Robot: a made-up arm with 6 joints.
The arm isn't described. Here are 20 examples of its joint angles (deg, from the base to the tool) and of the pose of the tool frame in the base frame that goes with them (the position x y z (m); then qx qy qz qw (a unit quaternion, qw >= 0)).
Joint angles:
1: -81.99 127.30 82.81 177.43 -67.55 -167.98
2: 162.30 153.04 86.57 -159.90 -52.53 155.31
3: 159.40 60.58 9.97 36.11 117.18 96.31
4: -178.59 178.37 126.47 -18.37 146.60 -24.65
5: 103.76 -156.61 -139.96 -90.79 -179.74 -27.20
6: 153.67 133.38 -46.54 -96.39 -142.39 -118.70
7: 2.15 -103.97 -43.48 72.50 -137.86 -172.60
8: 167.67 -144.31 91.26 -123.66 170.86 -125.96
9: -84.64 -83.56 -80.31 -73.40 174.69 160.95
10: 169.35 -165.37 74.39 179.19 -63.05 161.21
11: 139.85 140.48 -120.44 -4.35 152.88 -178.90
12: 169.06 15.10 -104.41 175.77 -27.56 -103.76
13: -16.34 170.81 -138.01 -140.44 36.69 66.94
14: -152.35 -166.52 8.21 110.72 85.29 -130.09
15: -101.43 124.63 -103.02 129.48 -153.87 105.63
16: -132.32 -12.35 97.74 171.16 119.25 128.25
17: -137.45 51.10 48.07 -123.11 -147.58 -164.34
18: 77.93 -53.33 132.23 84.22 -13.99 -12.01
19: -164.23 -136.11 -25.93 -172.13 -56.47 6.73
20: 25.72 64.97 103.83 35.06 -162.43 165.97
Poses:
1: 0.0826 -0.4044 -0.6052 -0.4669 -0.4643 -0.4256 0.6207
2: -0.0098 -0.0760 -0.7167 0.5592 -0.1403 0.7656 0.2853
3: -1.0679 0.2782 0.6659 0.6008 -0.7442 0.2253 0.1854
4: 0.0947 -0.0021 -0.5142 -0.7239 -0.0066 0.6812 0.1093
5: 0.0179 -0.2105 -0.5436 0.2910 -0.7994 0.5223 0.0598
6: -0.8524 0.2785 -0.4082 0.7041 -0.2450 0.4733 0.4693
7: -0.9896 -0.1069 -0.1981 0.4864 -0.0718 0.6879 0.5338
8: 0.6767 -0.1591 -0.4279 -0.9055 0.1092 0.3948 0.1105
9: -0.0735 0.9745 0.1618 0.0033 -0.1344 0.9549 0.2649
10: 0.6304 -0.1491 -0.5352 0.2402 0.0240 0.9382 0.2481
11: -0.5723 0.4481 -0.3278 -0.3839 -0.9212 -0.0349 0.0531
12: 0.2267 -0.0709 1.2051 -0.3931 0.3308 -0.7326 0.4465
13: 0.3173 -0.1227 -0.2571 0.1520 0.1229 -0.7314 0.6533
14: 0.3442 -0.0231 -1.0213 0.7514 0.1968 -0.0518 0.6277
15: -0.1955 -0.8559 -0.1338 -0.5908 -0.7873 0.0420 0.1713
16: 0.0059 -0.0727 1.2941 0.2452 0.1728 0.9538 0.0174
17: -0.6054 -0.6961 0.7339 0.6687 0.3607 0.6339 0.1443
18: -0.0489 -0.2583 0.8824 0.0624 0.6251 0.7283 0.2739
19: 0.8800 0.1964 -0.8051 0.0020 0.7971 0.0955 0.5962
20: 0.8238 0.4017 0.4468 0.0753 -0.0524 0.9768 0.1933
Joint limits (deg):
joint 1: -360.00..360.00
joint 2: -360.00..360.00
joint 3: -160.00..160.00
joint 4: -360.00..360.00
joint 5: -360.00..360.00
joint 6: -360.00..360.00
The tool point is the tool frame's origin. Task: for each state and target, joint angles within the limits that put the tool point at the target. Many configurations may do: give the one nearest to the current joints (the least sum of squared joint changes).
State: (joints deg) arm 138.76 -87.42 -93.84 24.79 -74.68 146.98
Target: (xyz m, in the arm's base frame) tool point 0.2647 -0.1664 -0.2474
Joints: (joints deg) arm 145.20 -127.80 -136.62 19.17 -62.80 146.98
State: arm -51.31 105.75 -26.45 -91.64 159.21 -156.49
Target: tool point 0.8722 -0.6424 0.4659
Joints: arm -34.50 81.84 -24.31 -90.95 154.93 -156.49
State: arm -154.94 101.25 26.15 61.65 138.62 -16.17
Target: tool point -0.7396 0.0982 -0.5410
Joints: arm -195.66 126.79 40.32 54.12 145.42 -16.17
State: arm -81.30 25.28 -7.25 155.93 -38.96 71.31
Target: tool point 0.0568 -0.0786 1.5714
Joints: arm -66.83 -3.17 4.40 175.54 -59.85 71.31
